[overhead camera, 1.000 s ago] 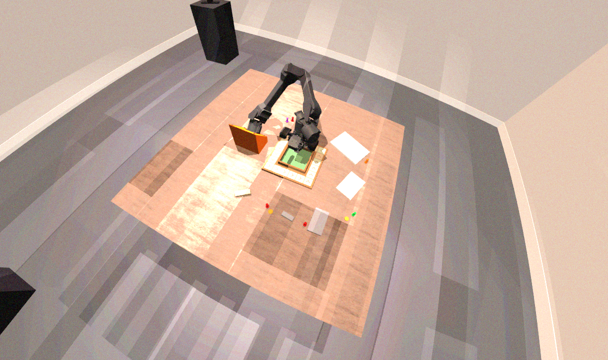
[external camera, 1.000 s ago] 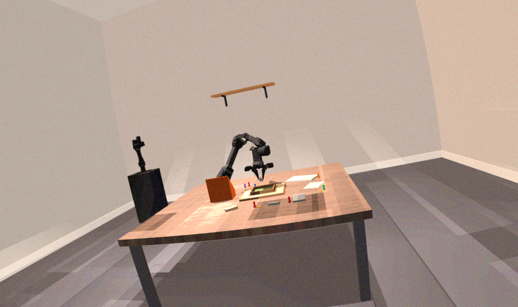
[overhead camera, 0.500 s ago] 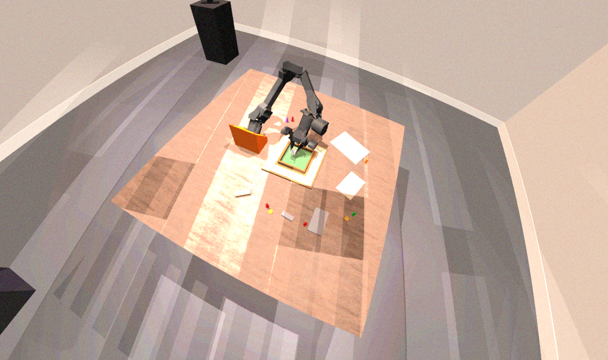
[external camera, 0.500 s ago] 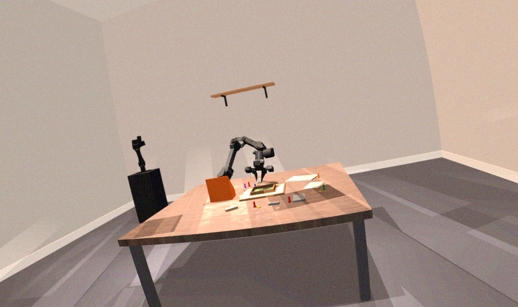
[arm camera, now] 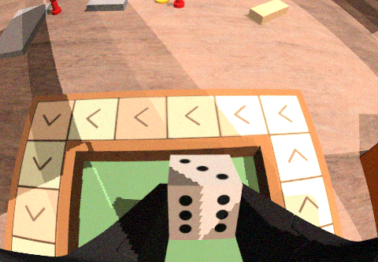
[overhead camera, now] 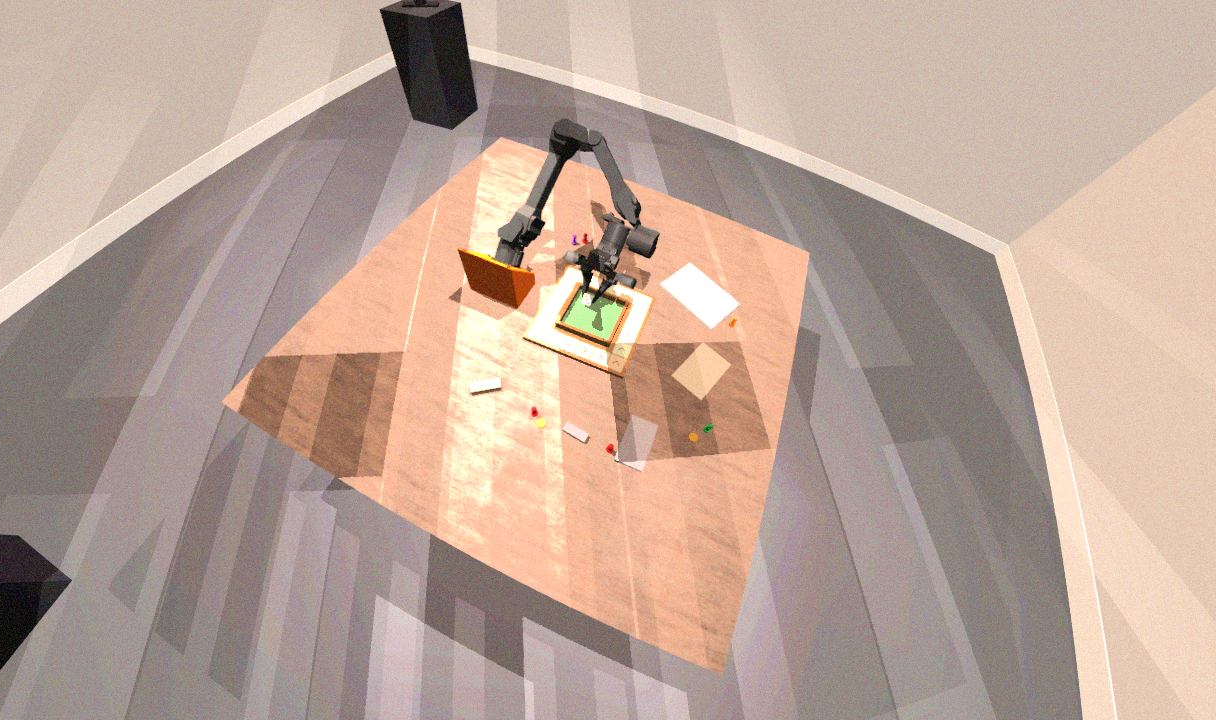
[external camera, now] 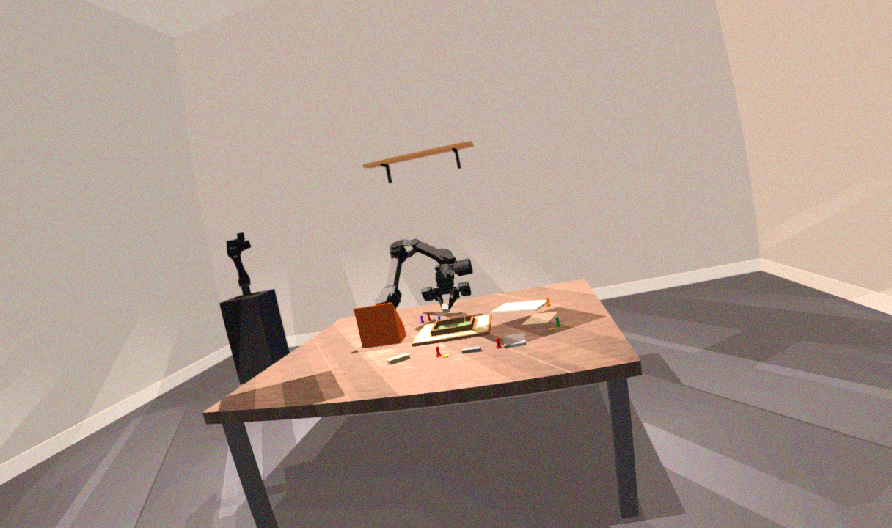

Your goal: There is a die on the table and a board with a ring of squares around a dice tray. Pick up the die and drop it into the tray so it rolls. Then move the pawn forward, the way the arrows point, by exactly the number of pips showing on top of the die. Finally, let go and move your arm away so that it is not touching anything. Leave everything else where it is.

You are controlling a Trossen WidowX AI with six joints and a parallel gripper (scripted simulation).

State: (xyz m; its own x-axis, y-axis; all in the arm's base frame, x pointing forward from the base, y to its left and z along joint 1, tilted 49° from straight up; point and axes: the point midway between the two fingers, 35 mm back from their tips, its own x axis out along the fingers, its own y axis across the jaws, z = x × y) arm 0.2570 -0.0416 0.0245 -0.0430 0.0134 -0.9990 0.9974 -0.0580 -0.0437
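Right now the white die is right at my gripper tip. Round my gripper tip: grey tile: 300 mm to the right, 100 mm ahead, 90 mm below; then green dice tray: 90 mm below, 20 mm to the left, 10 mm ahead; then blue pawn: 130 mm to the left, 70 mm below, 50 mm behind.
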